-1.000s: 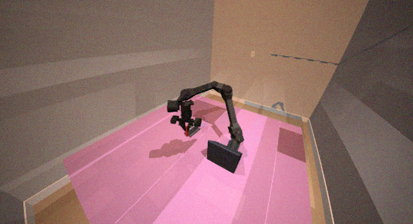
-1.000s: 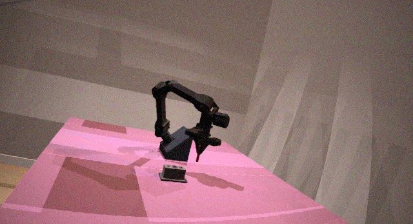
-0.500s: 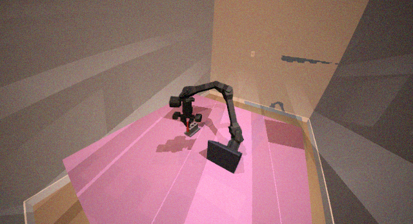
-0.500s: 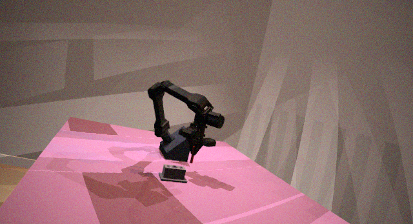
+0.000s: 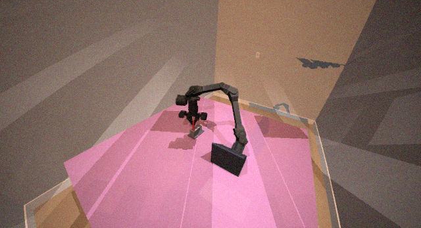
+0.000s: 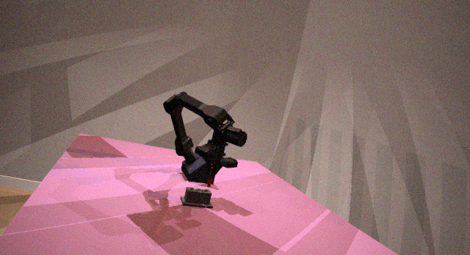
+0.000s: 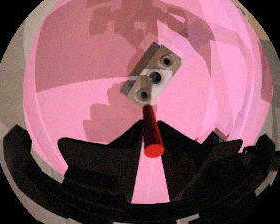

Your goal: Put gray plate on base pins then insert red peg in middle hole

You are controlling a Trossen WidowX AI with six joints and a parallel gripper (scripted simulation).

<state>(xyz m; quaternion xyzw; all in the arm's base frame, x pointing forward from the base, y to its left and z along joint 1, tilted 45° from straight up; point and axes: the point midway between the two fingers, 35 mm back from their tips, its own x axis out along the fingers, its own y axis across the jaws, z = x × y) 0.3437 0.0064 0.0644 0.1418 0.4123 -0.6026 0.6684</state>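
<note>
My gripper tip is 7 cm above the thick gray plate, 4 cm to the left of it and 1 cm short of it. The rest, counted from my gripper tip: flat gray base 11 cm below, 4 cm to the right, 1 cm ahead; red peg right at my gripper tip.
</note>
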